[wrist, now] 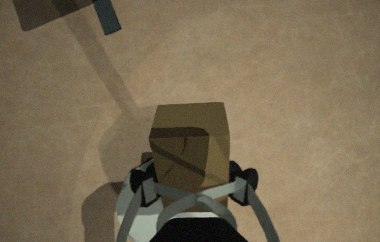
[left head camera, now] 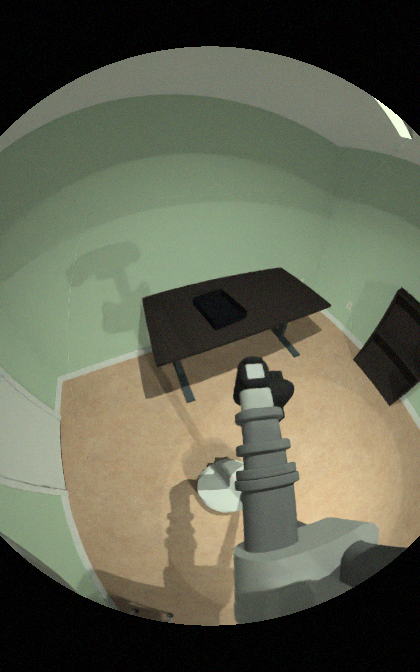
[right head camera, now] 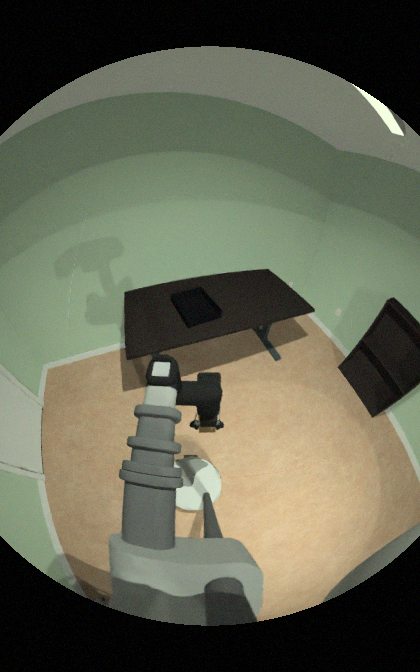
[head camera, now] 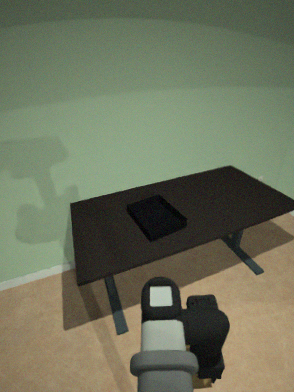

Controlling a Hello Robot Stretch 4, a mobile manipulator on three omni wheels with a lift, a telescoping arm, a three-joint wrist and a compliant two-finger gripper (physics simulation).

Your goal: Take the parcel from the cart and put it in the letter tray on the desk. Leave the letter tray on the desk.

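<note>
The brown box-shaped parcel is between the two fingertips of my gripper, which is shut on it. The gripper hangs over the floor, in front of the desk. The black letter tray lies on the left half of the dark desk top, and no contents can be made out in it. In the head camera view part of the parcel shows below the wrist. The cart does not show in these views.
A dark bookshelf stands to the right of the desk. My round white base part is below the arm. Green walls stand behind and right of the desk. The desk's feet reach out over the floor.
</note>
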